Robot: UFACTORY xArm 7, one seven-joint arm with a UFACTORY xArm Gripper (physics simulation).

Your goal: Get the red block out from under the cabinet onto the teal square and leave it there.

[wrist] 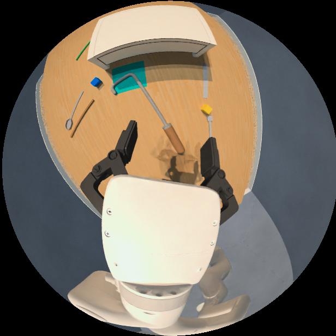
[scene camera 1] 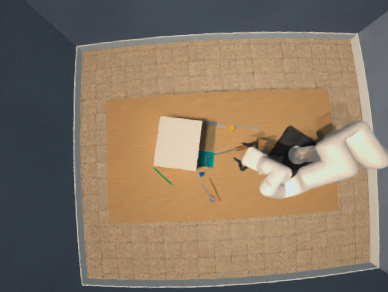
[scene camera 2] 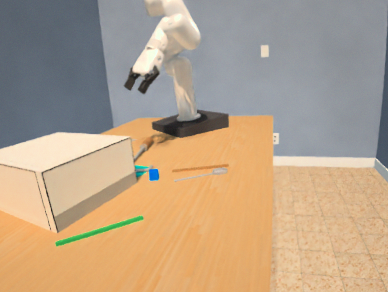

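Where they show: gripper, fingertip midpoint: (scene camera 1: pixel 238 150) (scene camera 2: pixel 133 90); arm's base, origin of the base link: (scene camera 1: pixel 297 155) (scene camera 2: pixel 188 118).
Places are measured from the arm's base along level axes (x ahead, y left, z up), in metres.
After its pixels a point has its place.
Note:
The red block does not show in any view. The white cabinet (scene camera 1: pixel 178 143) @(y -0.064, x 0.804, z 0.081 m) (scene camera 2: pixel 90 185) @(y 0.088, x 0.852, z 0.007 m) (wrist: pixel 152 25) stands on the table, its underside in shadow. The teal square (scene camera 1: pixel 202 163) @(y 0.066, x 0.649, z -0.054 m) (wrist: pixel 126 68) lies at the cabinet's front edge, partly covered in the top view. A hook tool with a brown handle (scene camera 1: pixel 242 148) @(y -0.042, x 0.375, z -0.024 m) (scene camera 2: pixel 146 144) @(y -0.029, x 0.401, z -0.030 m) (wrist: pixel 174 139) lies on the table, its bent grey end over the teal square. My gripper (scene camera 1: pixel 239 152) @(y -0.020, x 0.457, z 0.188 m) (scene camera 2: pixel 136 89) @(y -0.020, x 0.457, z 0.188 m) (wrist: pixel 172 134) is open and empty, raised above the table near the handle end of the tool.
A blue block (scene camera 1: pixel 201 174) @(y 0.140, x 0.656, z -0.030 m) (scene camera 2: pixel 154 174) @(y 0.149, x 0.667, z -0.036 m) (wrist: pixel 96 81) sits beside the teal square. A spoon-like tool (scene camera 2: pixel 220 171) @(y 0.314, x 0.571, z -0.053 m) (wrist: pixel 69 124) and a brown stick (scene camera 2: pixel 200 168) @(y 0.250, x 0.564, z -0.050 m) (wrist: pixel 82 118) lie nearby. A green stick (scene camera 1: pixel 163 176) @(y 0.162, x 0.922, z -0.049 m) (scene camera 2: pixel 100 230) @(y 0.165, x 0.928, z -0.048 m) lies beside the cabinet. A yellow block (scene camera 1: pixel 232 128) @(y -0.180, x 0.443, z -0.029 m) (wrist: pixel 206 108) touches or nearly touches a grey forked tool (wrist: pixel 210 129).

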